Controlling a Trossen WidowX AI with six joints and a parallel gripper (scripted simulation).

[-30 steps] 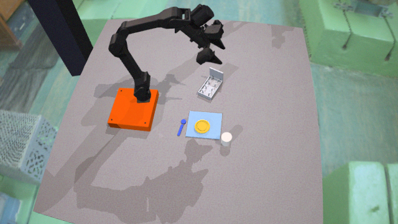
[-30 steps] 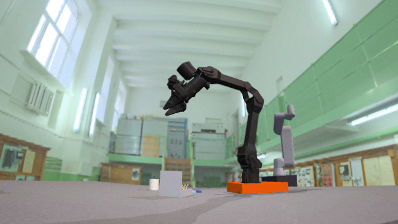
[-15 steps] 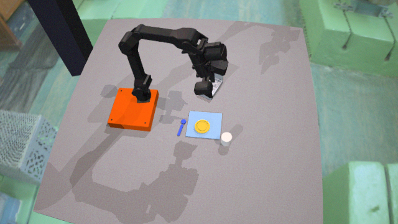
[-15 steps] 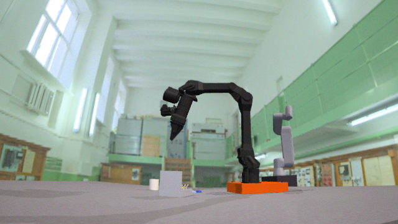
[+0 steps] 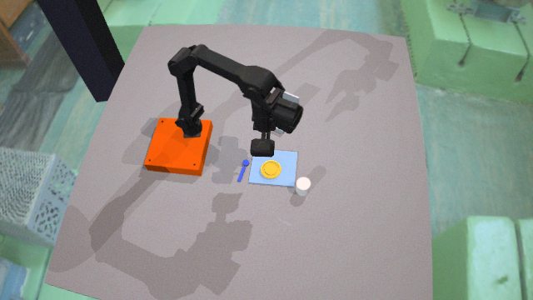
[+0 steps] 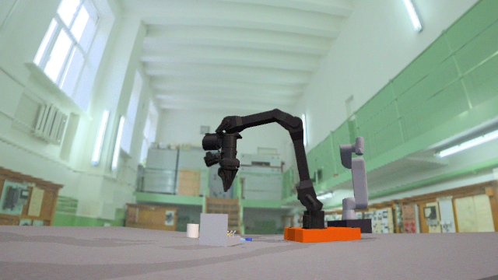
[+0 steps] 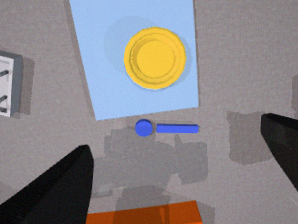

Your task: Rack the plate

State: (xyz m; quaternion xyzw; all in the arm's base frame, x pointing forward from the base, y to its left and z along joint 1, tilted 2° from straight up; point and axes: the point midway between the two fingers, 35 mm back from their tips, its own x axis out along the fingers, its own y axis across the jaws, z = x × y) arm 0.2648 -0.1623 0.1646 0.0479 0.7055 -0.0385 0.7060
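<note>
My gripper tip is 1 cm short of the yellow plate and 16 cm above it. Round my gripper tip: white cup 11 cm ahead, 8 cm to the right, 15 cm below; then blue spoon 8 cm behind, 1 cm to the left, 17 cm below; then light blue mat 2 cm ahead, 1 cm to the left, 17 cm below.
</note>
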